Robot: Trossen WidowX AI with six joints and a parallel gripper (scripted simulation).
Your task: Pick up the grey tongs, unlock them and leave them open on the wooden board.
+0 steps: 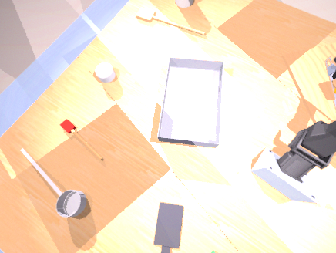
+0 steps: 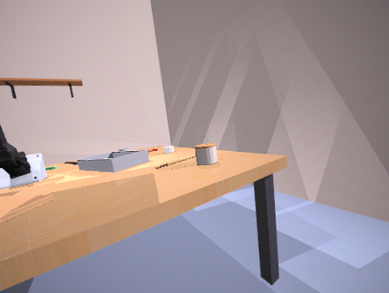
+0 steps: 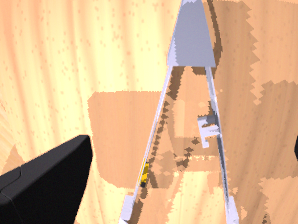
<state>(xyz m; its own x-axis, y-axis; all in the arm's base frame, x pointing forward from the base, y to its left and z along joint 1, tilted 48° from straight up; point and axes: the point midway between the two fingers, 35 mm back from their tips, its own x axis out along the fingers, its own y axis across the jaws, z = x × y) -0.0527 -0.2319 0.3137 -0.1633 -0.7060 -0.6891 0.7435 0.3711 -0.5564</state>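
Right now my gripper tip is 50 mm to the right of the yellow lock piece and 30 mm above it. The rest, counted from my gripper tip: wooden board 10 mm behind, 20 mm to the left, 50 mm below; then grey roasting tin 410 mm ahead, 300 mm to the left, 30 mm below; then lidded white jar 660 mm ahead, 120 mm to the right, 20 mm below.
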